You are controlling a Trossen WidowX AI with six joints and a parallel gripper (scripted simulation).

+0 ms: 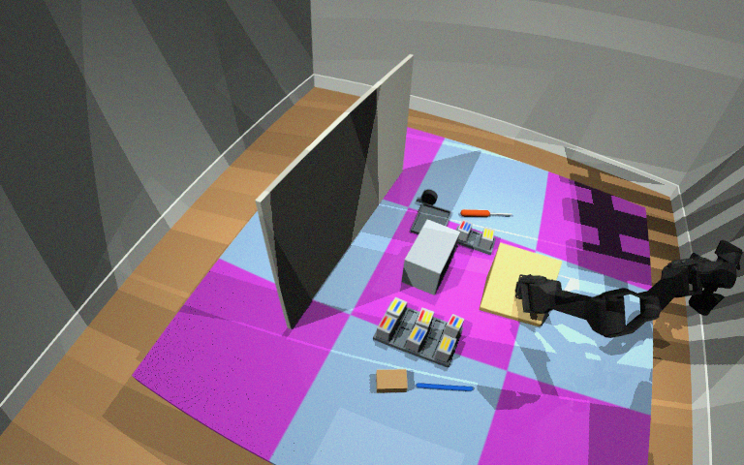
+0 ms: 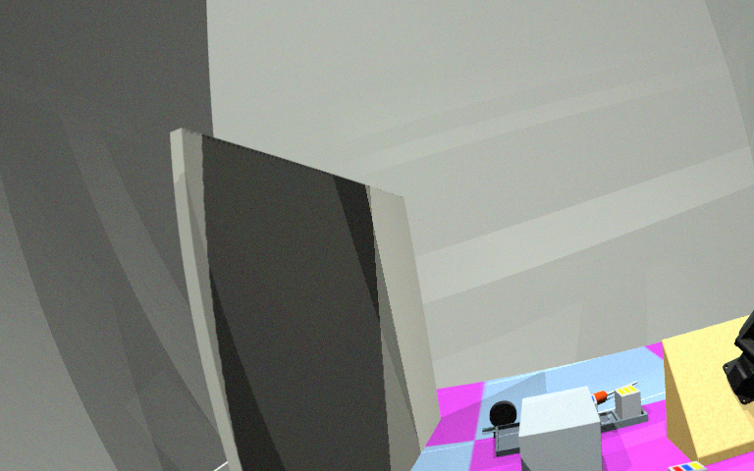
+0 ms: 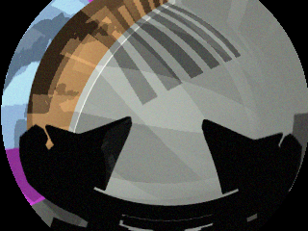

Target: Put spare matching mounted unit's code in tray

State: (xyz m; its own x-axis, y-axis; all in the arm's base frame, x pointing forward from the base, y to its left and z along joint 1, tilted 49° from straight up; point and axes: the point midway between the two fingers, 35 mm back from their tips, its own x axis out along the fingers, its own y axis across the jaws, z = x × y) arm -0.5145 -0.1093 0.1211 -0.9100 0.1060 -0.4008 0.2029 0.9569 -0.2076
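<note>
Right now the grey box is 81 cm ahead of my gripper tip, 23 cm below it and 6 cm to the right of it. Round my gripper tip: blue marker pen (70 cm ahead, 28 cm to the left, 28 cm below); then brown block (83 cm ahead, 30 cm to the left, 27 cm below); then grey holder (69 cm ahead, 28 cm below, 20 cm to the right).
</note>
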